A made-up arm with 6 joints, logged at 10 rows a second.
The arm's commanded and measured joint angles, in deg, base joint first. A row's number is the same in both.
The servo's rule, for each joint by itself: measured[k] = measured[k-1] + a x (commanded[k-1-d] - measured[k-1]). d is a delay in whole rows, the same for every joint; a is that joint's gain. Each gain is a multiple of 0.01, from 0.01 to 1. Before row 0 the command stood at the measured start. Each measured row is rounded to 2 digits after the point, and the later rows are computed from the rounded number. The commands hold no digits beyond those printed.
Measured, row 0:
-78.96 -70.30 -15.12 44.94 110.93 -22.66
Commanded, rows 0 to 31:
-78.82 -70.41 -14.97 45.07 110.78 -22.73
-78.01 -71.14 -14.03 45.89 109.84 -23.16
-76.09 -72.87 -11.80 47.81 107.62 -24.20
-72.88 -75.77 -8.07 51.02 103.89 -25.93
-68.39 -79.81 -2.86 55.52 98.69 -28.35
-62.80 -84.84 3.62 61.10 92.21 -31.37
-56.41 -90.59 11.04 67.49 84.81 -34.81
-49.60 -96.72 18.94 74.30 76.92 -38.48
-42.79 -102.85 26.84 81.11 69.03 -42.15
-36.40 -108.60 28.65 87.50 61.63 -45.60
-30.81 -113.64 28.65 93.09 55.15 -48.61
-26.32 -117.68 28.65 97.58 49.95 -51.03
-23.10 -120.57 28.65 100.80 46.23 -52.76
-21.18 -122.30 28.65 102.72 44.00 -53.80
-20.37 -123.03 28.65 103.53 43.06 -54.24
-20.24 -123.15 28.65 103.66 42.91 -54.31
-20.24 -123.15 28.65 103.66 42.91 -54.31
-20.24 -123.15 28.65 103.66 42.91 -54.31
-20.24 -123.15 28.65 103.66 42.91 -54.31
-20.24 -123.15 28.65 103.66 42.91 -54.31
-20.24 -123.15 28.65 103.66 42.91 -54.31
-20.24 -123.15 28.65 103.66 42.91 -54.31
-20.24 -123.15 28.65 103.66 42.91 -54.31
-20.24 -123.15 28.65 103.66 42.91 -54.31
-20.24 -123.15 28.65 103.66 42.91 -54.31
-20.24 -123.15 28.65 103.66 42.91 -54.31
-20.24 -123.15 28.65 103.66 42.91 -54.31
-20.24 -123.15 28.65 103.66 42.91 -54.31
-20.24 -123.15 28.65 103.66 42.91 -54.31
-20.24 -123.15 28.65 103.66 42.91 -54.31
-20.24 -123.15 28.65 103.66 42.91 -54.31
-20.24 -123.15 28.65 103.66 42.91 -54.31
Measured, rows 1 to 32:
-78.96 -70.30 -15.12 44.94 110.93 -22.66
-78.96 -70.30 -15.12 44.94 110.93 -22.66
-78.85 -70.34 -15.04 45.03 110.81 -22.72
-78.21 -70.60 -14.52 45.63 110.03 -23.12
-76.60 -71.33 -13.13 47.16 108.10 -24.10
-73.77 -72.75 -10.55 49.86 104.73 -25.77
-69.68 -75.01 -6.63 53.82 99.90 -28.12
-64.45 -78.16 -1.40 58.92 93.75 -31.08
-58.34 -82.14 4.94 64.92 86.60 -34.47
-51.70 -86.81 12.08 71.49 78.86 -38.12
-44.93 -91.94 19.61 78.22 71.00 -41.79
-38.45 -97.27 24.22 84.72 63.50 -45.26
-32.64 -102.51 26.48 90.58 56.82 -48.31
-27.84 -107.36 27.59 95.48 51.32 -50.79
-24.24 -111.59 28.13 99.20 47.25 -52.58
-21.91 -115.02 28.40 101.66 44.65 -53.69
-20.74 -117.58 28.53 102.97 43.38 -54.19
-20.36 -119.36 28.59 103.45 43.00 -54.30
-20.27 -120.57 28.62 103.60 42.93 -54.31
-20.25 -121.40 28.64 103.64 42.91 -54.31
-20.24 -121.96 28.65 103.65 42.91 -54.31
-20.24 -122.34 28.65 103.66 42.91 -54.31
-20.24 -122.60 28.65 103.66 42.91 -54.31
-20.24 -122.78 28.65 103.66 42.91 -54.31
-20.24 -122.90 28.65 103.66 42.91 -54.31
-20.24 -122.98 28.65 103.66 42.91 -54.31
-20.24 -123.03 28.65 103.66 42.91 -54.31
-20.24 -123.07 28.65 103.66 42.91 -54.31
-20.24 -123.10 28.65 103.66 42.91 -54.31
-20.24 -123.12 28.65 103.66 42.91 -54.31
-20.24 -123.13 28.65 103.66 42.91 -54.31
-20.24 -123.14 28.65 103.66 42.91 -54.31
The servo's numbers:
d 2
a 0.76 0.32 0.51 0.70 0.80 0.91

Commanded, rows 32 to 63:
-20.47 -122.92 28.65 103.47 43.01 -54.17
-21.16 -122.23 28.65 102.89 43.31 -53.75
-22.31 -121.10 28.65 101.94 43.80 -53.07
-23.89 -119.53 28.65 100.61 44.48 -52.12
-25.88 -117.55 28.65 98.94 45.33 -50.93
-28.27 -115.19 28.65 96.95 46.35 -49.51
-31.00 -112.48 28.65 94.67 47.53 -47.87
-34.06 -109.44 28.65 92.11 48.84 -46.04
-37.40 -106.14 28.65 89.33 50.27 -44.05
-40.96 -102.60 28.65 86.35 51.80 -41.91
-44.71 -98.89 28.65 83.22 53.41 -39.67
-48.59 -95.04 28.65 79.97 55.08 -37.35
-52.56 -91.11 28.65 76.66 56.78 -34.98
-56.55 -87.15 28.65 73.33 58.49 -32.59
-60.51 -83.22 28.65 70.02 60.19 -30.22
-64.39 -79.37 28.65 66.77 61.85 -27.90
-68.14 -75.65 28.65 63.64 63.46 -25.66
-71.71 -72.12 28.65 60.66 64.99 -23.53
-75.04 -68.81 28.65 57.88 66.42 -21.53
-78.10 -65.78 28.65 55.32 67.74 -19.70
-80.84 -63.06 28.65 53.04 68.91 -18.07
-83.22 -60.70 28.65 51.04 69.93 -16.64
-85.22 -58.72 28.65 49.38 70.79 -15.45
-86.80 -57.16 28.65 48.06 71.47 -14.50
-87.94 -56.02 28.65 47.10 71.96 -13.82
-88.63 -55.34 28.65 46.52 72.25 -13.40
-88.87 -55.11 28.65 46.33 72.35 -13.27
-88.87 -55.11 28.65 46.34 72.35 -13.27
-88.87 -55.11 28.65 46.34 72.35 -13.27
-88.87 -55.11 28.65 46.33 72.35 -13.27
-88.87 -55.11 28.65 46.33 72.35 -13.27
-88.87 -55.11 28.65 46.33 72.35 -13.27
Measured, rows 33 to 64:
-20.24 -123.14 28.65 103.66 42.91 -54.31
-20.24 -123.14 28.65 103.66 42.91 -54.31
-20.41 -123.07 28.65 103.53 42.99 -54.18
-20.98 -122.80 28.65 103.08 43.25 -53.79
-21.99 -122.26 28.65 102.28 43.69 -53.13
-23.43 -121.39 28.65 101.11 44.32 -52.21
-25.29 -120.16 28.65 99.59 45.13 -51.05
-27.55 -118.57 28.65 97.74 46.11 -49.65
-30.17 -116.62 28.65 95.59 47.25 -48.03
-33.13 -114.32 28.65 93.15 48.52 -46.22
-36.38 -111.70 28.65 90.48 49.92 -44.25
-39.86 -108.79 28.65 87.59 51.42 -42.12
-43.55 -105.62 28.65 84.53 53.01 -39.89
-47.38 -102.23 28.65 81.34 54.67 -37.58
-51.32 -98.67 28.65 78.06 56.36 -35.21
-55.29 -94.98 28.65 74.75 58.06 -32.83
-59.26 -91.22 28.65 71.44 59.76 -30.45
-63.16 -87.43 28.65 68.17 61.43 -28.13
-66.94 -83.66 28.65 65.00 63.05 -25.88
-70.57 -79.97 28.65 61.96 64.60 -23.74
-73.97 -76.40 28.65 59.10 66.06 -21.73
-77.11 -73.00 28.65 56.45 67.40 -19.88
-79.94 -69.82 28.65 54.06 68.61 -18.23
-82.43 -66.90 28.65 51.95 69.67 -16.78
-84.55 -64.28 28.65 50.15 70.57 -15.57
-86.26 -62.00 28.65 48.69 71.29 -14.60
-87.54 -60.09 28.65 47.58 71.83 -13.89
-88.37 -58.57 28.65 46.84 72.17 -13.44
-88.75 -57.46 28.65 46.48 72.31 -13.29
-88.84 -56.71 28.65 46.38 72.34 -13.27
-88.86 -56.20 28.65 46.35 72.35 -13.27
-88.87 -55.85 28.65 46.34 72.35 -13.27

